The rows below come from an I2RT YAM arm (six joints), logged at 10 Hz.
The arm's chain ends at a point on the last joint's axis. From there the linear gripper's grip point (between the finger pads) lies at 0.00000 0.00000 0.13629 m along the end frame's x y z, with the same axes.
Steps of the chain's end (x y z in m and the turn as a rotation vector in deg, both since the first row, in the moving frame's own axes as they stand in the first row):
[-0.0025, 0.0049, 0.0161, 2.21, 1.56, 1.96]
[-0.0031, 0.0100, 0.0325, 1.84, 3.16, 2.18]
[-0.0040, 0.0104, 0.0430, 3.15, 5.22, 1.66]
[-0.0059, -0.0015, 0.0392, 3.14, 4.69, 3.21]
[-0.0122, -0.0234, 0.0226, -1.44, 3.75, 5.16]
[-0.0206, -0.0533, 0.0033, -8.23, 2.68, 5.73]
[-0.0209, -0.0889, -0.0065, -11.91, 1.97, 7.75]
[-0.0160, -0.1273, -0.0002, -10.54, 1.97, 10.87]
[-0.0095, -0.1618, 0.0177, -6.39, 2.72, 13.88]
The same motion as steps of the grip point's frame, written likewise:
[0.0013, -0.0003, 0.0159, 2.21, 1.56, 1.96]
[0.0045, 0.0058, 0.0322, 1.84, 3.16, 2.18]
[0.0085, 0.0031, 0.0422, 3.15, 5.22, 1.66]
[0.0054, -0.0086, 0.0385, 3.14, 4.69, 3.21]
[-0.0035, -0.0196, 0.0223, -1.44, 3.75, 5.16]
[-0.0152, -0.0335, 0.0017, -8.23, 2.68, 5.73]
[-0.0182, -0.0605, -0.0095, -11.91, 1.97, 7.75]
[-0.0137, -0.1021, -0.0026, -10.54, 1.97, 10.87]
[-0.0049, -0.1460, 0.0167, -6.39, 2.72, 13.88]

